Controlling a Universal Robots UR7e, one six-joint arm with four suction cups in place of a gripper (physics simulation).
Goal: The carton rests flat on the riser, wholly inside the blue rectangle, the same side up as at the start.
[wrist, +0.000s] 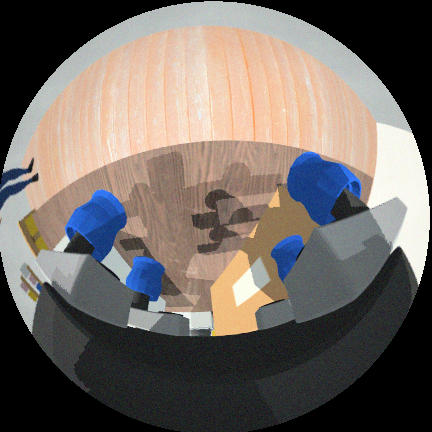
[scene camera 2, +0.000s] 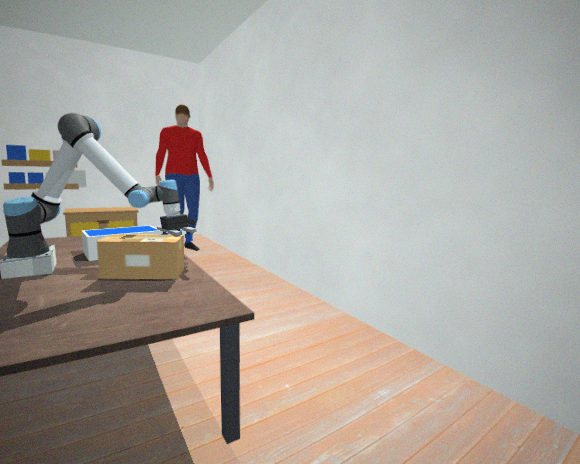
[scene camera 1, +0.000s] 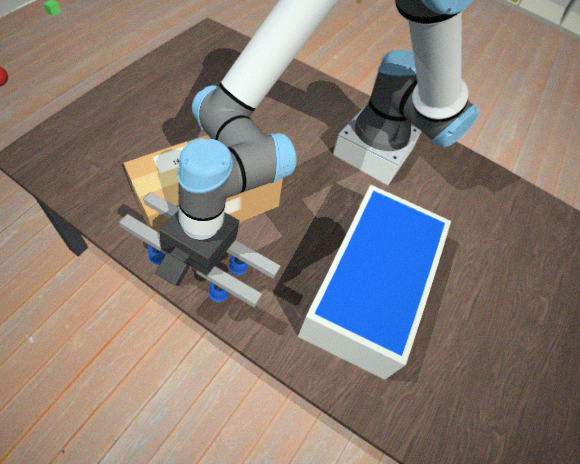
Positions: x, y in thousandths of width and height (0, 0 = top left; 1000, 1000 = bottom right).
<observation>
My suction head (wrist: 733, 425) carries nothing. The cup is 22 cm from the middle of a tan carton (scene camera 1: 272, 372), level with it. A white riser with blue rectangle (scene camera 1: 635, 667) rests on the table.
The tan carton also shows in the wrist view (wrist: 580, 649) and in scene camera 2 (scene camera 2: 208, 553). The white riser with blue rectangle is seen too in the wrist view (wrist: 263, 603) and in scene camera 2 (scene camera 2: 154, 512).
</observation>
